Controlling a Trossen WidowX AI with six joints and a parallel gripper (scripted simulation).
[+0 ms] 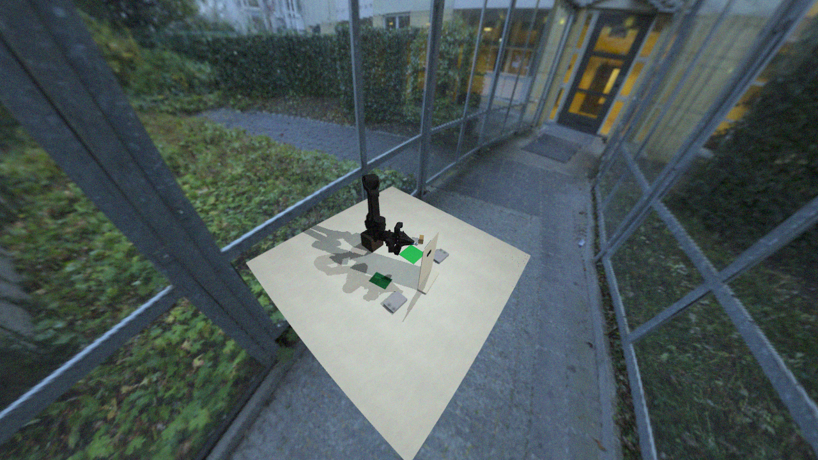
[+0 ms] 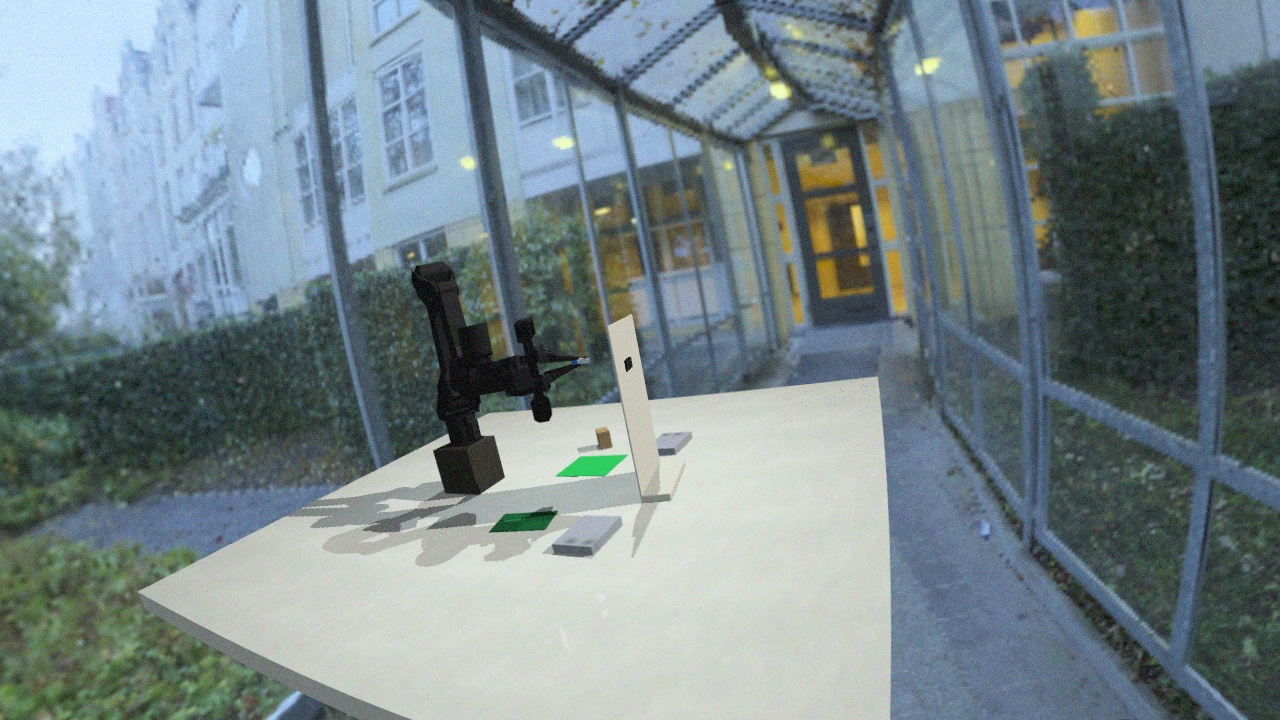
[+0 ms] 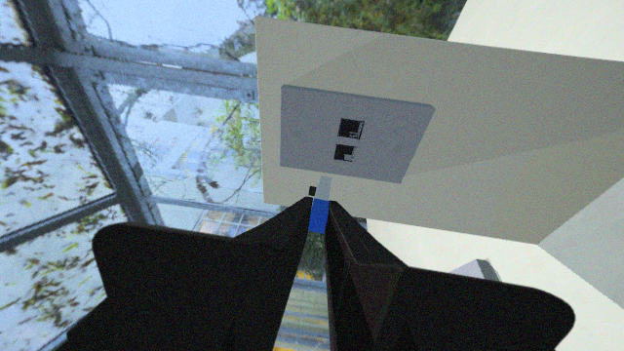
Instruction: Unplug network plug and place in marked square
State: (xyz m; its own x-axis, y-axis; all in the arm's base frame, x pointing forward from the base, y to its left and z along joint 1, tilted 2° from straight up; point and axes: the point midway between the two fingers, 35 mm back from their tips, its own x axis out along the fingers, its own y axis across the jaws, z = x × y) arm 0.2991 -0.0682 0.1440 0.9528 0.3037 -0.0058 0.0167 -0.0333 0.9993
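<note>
Now: the bright green marked square 250 mm below my gripper tip, 140 mm to the left of it and 80 mm behind it. The rest, counted from my gripper tip: dark green patch 250 mm below, 140 mm to the right, 110 mm behind; then upright panel 110 mm below, 90 mm ahead, 10 mm to the left; then network plug right at my gripper tip.
</note>
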